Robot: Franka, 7 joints.
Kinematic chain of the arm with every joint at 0, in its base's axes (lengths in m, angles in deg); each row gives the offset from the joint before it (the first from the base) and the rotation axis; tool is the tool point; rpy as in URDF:
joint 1: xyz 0 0 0.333 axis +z
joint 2: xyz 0 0 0 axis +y
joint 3: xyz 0 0 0.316 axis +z
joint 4: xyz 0.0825 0 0 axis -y
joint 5: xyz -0.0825 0 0.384 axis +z
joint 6: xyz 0 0 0 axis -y
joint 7: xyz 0.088 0 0 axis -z
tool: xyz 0 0 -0.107 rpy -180 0 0
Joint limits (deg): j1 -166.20..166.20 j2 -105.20..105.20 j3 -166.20..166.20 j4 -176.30..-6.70 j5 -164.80..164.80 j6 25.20..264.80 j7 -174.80..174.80
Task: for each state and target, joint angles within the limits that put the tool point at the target. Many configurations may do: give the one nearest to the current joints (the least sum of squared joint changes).
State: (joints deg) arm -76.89 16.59 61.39 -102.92 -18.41 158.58 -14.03
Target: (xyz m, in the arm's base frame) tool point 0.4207 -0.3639 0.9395
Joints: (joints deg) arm -86.73 12.10 55.97 -62.10 -16.01 163.55 -14.03
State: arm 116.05 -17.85 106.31 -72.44 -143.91 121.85 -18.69
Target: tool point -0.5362 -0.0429 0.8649
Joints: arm 102.19 -13.82 75.35 -84.96 -136.44 105.38 -18.69
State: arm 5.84 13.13 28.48 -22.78 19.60 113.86 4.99
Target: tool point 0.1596 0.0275 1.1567
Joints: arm -7.37 4.49 21.02 -6.70 16.92 122.76 4.99
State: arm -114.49 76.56 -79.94 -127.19 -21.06 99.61 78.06
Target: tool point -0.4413 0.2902 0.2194
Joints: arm -134.95 82.91 -73.52 -118.24 -21.09 108.99 78.06
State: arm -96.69 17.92 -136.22 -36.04 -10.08 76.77 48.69
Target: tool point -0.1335 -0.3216 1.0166
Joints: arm -84.02 40.65 -137.00 -19.57 -10.86 75.00 48.69
